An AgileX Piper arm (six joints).
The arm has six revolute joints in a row. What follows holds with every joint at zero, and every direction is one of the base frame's. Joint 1 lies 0.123 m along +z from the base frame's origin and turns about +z. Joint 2 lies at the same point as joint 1 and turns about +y. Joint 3 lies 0.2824 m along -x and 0.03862 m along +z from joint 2 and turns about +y. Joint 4 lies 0.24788 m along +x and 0.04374 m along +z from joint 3 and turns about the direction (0.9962, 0, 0.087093). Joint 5 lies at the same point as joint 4 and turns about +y. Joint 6 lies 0.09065 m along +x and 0.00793 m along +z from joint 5 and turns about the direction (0.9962, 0, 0.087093). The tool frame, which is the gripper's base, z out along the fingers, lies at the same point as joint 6; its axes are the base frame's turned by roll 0, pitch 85 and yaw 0 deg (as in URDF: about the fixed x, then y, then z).
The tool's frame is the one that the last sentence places.
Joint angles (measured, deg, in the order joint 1, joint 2, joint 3, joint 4, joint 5, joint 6), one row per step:
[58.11, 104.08, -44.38, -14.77, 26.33, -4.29]
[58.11, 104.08, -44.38, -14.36, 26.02, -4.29]
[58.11, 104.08, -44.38, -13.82, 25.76, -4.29]
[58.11, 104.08, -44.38, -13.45, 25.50, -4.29]
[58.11, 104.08, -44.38, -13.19, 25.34, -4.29]
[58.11, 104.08, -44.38, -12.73, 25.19, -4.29]
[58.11, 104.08, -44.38, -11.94, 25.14, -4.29]
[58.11, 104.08, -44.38, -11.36, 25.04, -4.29]
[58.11, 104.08, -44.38, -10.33, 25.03, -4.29]
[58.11, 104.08, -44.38, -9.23, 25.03, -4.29]
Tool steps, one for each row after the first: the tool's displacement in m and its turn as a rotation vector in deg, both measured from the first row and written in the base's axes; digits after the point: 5 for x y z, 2 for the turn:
[-0.00011, 0.00056, 0.00003, 0.41, 0.10, -0.29]
[-0.00032, 0.00107, 0.00004, 0.82, 0.27, -0.69]
[-0.00042, 0.00155, 0.00007, 1.17, 0.36, -0.96]
[-0.00050, 0.00185, 0.00008, 1.40, 0.43, -1.15]
[-0.00071, 0.00218, 0.00008, 1.68, 0.60, -1.51]
[-0.00118, 0.00245, 0.00003, 1.97, 0.97, -2.15]
[-0.00148, 0.00274, 0.00001, 2.23, 1.21, -2.61]
[-0.00211, 0.00303, -0.00006, 2.55, 1.70, -3.46]
[-0.00278, 0.00332, -0.00014, 2.89, 2.23, -4.37]

